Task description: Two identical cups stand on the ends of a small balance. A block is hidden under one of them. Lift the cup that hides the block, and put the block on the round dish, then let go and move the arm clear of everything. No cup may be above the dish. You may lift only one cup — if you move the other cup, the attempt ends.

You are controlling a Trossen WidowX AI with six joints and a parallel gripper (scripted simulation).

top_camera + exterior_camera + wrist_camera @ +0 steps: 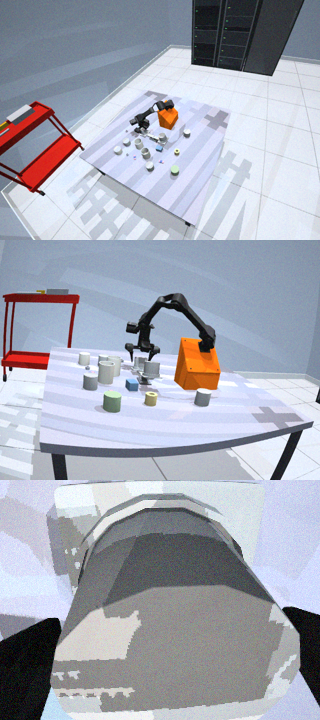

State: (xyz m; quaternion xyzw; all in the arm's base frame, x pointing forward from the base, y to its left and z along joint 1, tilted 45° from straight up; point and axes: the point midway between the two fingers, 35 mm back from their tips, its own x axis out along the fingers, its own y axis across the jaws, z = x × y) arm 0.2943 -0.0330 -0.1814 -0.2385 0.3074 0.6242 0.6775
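Right now my gripper tip is 9 cm to the left of the pale round dish, 8 cm past it and 5 cm above it. The rest, counted from my gripper tip: teal block (2 cm below); small balance (14 cm to the left, 3 cm below, 2 cm ahead); yellow ring (43 cm to the left, 8 cm ahead, 3 cm below).
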